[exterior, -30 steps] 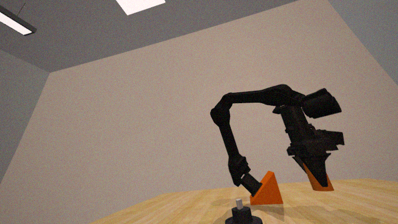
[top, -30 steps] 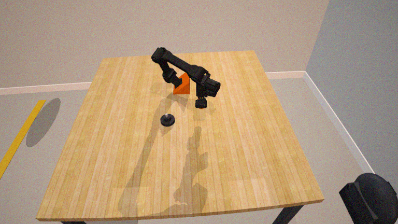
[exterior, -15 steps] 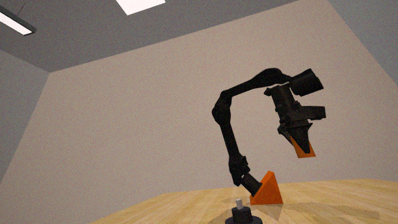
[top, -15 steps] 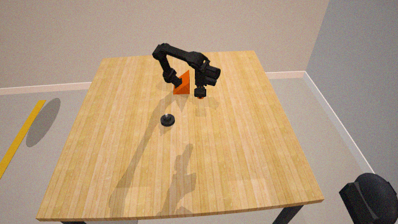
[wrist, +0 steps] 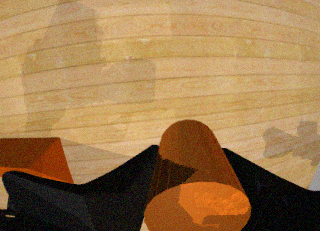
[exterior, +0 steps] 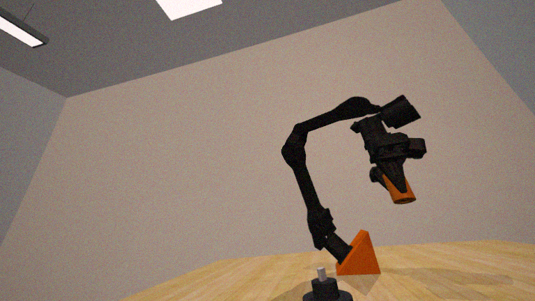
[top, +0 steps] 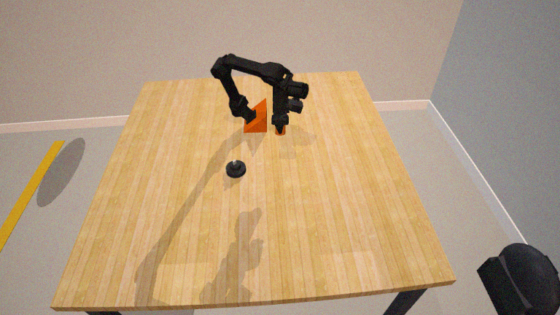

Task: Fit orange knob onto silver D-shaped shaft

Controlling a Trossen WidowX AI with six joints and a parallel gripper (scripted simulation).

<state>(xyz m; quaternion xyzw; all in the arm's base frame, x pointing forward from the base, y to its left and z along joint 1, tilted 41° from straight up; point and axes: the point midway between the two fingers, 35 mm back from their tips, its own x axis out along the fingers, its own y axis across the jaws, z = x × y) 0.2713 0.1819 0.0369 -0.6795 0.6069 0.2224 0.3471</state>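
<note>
The orange knob is 1 cm behind my gripper tip and 3 cm above it. Also, from my gripper tip: round pedestal: 4 cm ahead, 19 cm to the right, 14 cm below.
</note>
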